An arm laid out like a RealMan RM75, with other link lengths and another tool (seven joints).
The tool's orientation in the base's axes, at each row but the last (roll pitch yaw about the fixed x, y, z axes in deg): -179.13, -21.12, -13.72; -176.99, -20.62, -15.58; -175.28, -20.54, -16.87; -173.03, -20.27, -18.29; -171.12, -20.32, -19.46; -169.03, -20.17, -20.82; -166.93, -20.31, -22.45
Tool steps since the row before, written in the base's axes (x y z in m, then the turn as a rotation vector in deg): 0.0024, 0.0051, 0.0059, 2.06, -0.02, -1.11; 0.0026, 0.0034, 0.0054, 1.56, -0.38, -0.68; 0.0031, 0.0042, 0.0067, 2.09, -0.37, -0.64; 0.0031, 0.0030, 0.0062, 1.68, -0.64, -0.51; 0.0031, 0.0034, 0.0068, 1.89, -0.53, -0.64; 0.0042, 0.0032, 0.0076, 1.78, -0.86, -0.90; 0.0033, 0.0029, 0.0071, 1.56, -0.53, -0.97
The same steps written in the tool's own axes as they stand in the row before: 0.0032, -0.0056, -0.0050, 1.47, -0.44, 1.77; 0.0034, -0.0042, -0.0043, 1.26, 0.01, 1.20; 0.0040, -0.0054, -0.0052, 1.75, -0.14, 1.35; 0.0040, -0.0044, -0.0046, 1.51, 0.21, 1.08; 0.0040, -0.0051, -0.0050, 1.61, 0.07, 1.29; 0.0052, -0.0056, -0.0052, 1.54, 0.46, 1.46; 0.0043, -0.0052, -0.0049, 1.21, 0.23, 1.47
